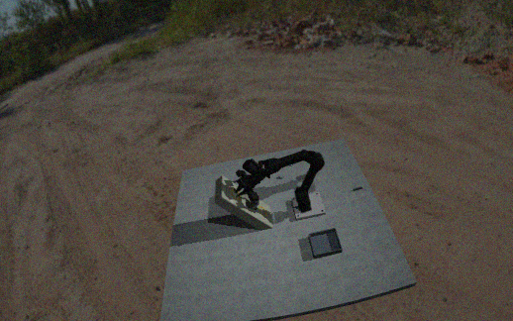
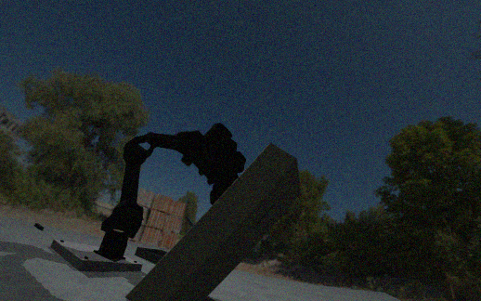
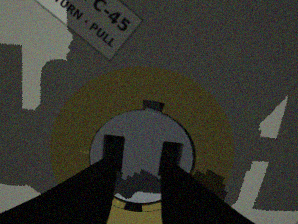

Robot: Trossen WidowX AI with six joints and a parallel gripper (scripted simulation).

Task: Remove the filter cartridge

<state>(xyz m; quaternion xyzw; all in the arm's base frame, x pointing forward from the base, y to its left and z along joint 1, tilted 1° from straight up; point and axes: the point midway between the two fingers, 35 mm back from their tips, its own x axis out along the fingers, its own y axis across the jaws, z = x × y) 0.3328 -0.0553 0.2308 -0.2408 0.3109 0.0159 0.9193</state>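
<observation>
Right now my gripper tip is 20 mm short of the round grey filter cartridge and 10 mm above it. From my gripper tip the other things lie so: small pale block (360 mm to the right, 230 mm below, 120 mm behind); then grey tray (370 mm behind, 340 mm to the left, 220 mm below); then service panel (90 mm below, 30 mm behind).
</observation>
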